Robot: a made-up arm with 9 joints.
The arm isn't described. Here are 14 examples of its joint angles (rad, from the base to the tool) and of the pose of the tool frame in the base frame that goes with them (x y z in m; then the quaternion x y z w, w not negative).
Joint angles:
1: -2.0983 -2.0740 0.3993 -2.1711 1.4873 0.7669 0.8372 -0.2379 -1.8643
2: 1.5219 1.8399 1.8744 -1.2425 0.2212 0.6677 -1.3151 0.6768 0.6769
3: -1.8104 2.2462 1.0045 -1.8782 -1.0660 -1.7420 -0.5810 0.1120 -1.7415
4: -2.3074 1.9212 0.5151 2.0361 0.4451 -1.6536 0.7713 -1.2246 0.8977
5: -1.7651 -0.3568 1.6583 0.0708 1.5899 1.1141 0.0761 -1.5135 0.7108
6: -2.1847 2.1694 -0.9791 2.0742 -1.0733 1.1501 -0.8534 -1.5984 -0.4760
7: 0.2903 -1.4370 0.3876 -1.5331 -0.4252 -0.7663 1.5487 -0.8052 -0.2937
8: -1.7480 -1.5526 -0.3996 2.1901 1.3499 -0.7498 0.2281 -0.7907 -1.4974
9: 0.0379 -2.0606 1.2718 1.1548 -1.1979 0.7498 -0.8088 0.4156 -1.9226
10: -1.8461 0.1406 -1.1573 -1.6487 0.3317 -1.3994 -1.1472 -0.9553 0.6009
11: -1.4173 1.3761 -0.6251 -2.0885 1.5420 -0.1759 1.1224 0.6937 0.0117
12: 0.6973 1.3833 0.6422 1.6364 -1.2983 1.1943 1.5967 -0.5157 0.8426
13: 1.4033 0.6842 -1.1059 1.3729 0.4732 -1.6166 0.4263 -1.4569 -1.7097
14: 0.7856 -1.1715 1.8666 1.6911 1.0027 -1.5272 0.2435 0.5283 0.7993
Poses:
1: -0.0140 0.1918 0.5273 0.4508 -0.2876 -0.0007 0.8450
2: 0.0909 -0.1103 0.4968 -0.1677 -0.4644 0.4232 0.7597
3: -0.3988 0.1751 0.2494 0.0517 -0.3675 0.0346 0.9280
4: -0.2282 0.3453 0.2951 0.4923 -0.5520 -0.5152 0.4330
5: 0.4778 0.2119 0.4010 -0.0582 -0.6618 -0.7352 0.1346
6: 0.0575 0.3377 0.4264 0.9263 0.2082 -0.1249 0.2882
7: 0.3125 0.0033 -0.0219 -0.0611 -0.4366 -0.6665 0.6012
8: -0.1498 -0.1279 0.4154 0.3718 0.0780 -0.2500 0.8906
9: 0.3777 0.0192 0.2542 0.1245 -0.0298 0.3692 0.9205
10: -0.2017 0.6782 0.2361 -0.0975 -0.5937 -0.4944 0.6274
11: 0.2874 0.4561 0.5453 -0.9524 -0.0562 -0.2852 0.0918
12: 0.0229 -0.1679 0.3133 0.5246 0.1461 -0.7480 0.3794
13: 0.4173 -0.4560 -0.0401 -0.0356 -0.5647 0.5556 0.6092
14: 0.3471 0.4207 -0.0683 -0.4902 -0.6271 -0.6045 0.0335
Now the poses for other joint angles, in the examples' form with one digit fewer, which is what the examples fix.
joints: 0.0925 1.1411 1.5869 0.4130 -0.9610 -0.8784 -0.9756 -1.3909 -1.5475
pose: 0.015 -0.085 0.038 0.568 0.819 0.048 0.070
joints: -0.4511 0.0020 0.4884 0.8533 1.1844 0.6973 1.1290 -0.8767 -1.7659
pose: 0.131 -0.289 0.328 0.062 -0.091 0.246 0.963
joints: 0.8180 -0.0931 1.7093 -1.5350 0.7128 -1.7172 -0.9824 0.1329 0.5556
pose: 0.193 0.482 -0.036 0.192 0.691 0.615 0.326
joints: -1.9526 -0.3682 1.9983 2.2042 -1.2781 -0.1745 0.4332 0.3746 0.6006
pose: 0.451 0.009 0.112 0.401 0.158 0.875 0.221
